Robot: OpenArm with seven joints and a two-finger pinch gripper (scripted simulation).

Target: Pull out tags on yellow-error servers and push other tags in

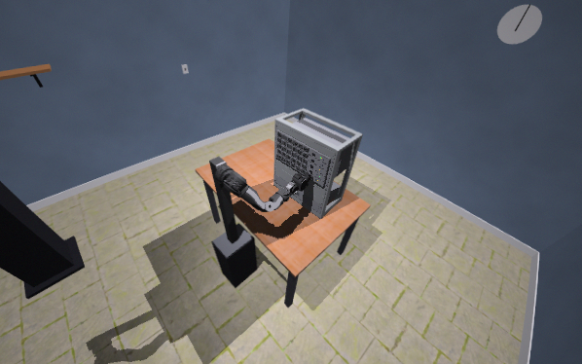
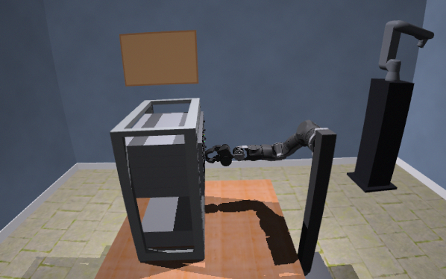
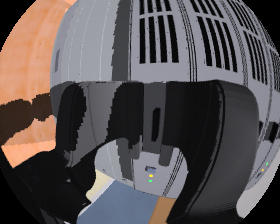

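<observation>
Now: hand 4 cm short of the information tag.
</observation>
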